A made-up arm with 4 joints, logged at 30 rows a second.
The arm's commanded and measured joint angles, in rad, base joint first. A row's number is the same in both.
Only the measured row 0 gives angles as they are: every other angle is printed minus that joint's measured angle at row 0.
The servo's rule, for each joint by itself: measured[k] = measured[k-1] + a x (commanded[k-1-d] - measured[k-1]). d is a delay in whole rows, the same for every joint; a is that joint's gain. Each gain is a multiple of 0.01, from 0.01 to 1. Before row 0 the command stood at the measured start. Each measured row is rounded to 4 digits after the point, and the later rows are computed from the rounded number. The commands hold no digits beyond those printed.
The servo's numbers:
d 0
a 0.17 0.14 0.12 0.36
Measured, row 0:
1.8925, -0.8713, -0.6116, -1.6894
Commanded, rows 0 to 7:
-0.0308, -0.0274, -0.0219, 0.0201
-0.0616, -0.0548, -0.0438, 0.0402
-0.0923, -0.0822, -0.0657, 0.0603
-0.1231, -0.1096, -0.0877, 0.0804
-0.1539, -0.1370, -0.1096, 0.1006
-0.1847, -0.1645, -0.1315, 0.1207
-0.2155, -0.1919, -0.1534, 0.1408
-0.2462, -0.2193, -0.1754, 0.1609
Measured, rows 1 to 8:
-0.0052, -0.0038, -0.0026, 0.0072
-0.0148, -0.0109, -0.0075, 0.0191
-0.0280, -0.0209, -0.0145, 0.0339
-0.0442, -0.0333, -0.0233, 0.0506
-0.0628, -0.0478, -0.0337, 0.0686
-0.0835, -0.0641, -0.0454, 0.0874
-0.1059, -0.0820, -0.0584, 0.1066
-0.1298, -0.1012, -0.0724, 0.1261

